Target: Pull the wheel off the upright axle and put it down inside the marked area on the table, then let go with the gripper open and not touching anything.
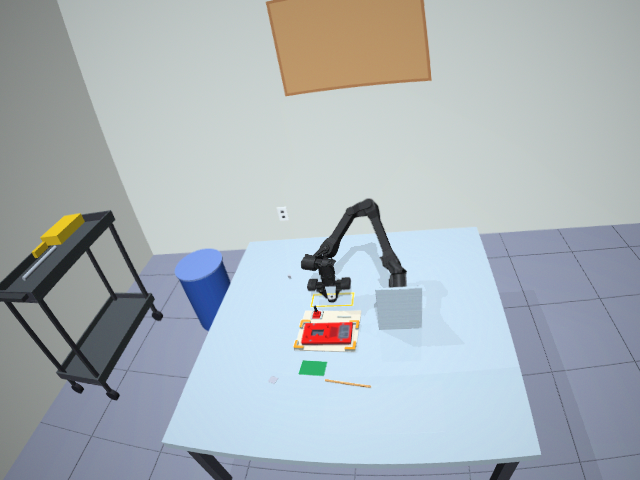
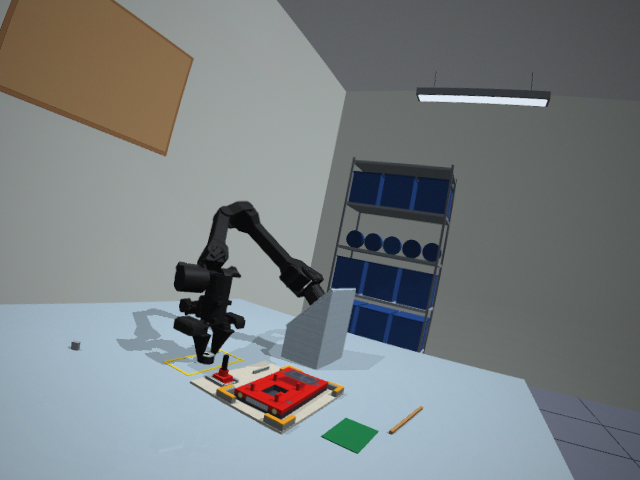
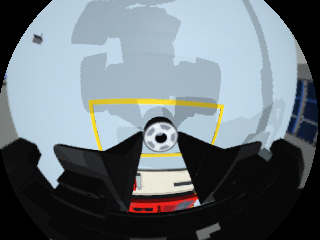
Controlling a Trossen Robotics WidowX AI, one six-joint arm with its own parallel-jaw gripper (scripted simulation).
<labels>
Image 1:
red fixture
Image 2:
my gripper
red fixture
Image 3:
my gripper
wheel
</labels>
